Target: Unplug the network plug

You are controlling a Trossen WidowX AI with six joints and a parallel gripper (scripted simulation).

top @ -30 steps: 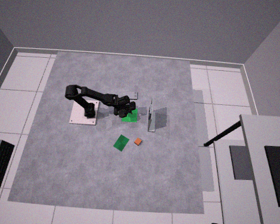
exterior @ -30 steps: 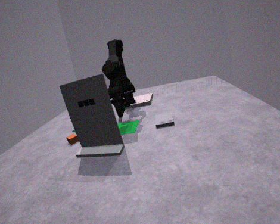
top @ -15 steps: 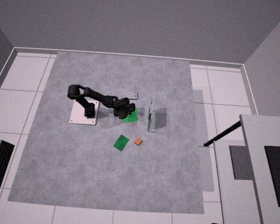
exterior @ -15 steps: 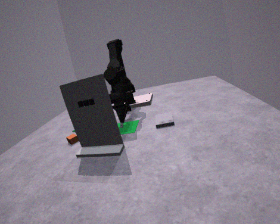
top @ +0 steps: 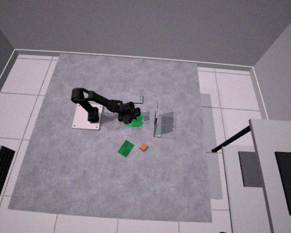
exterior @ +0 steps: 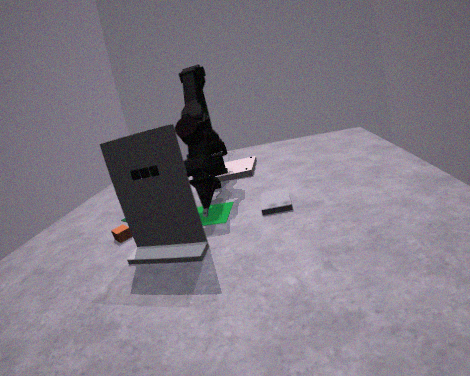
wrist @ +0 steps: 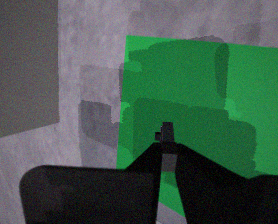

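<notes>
The grey network plug is right at my gripper tip. From my gripper tip the other things lie so: bright green marked square 20 mm below, 10 mm behind; flat grey block 170 mm to the left, 20 mm ahead, 10 mm below; upright grey panel 140 mm ahead, 90 mm above, 80 mm to the right.
</notes>
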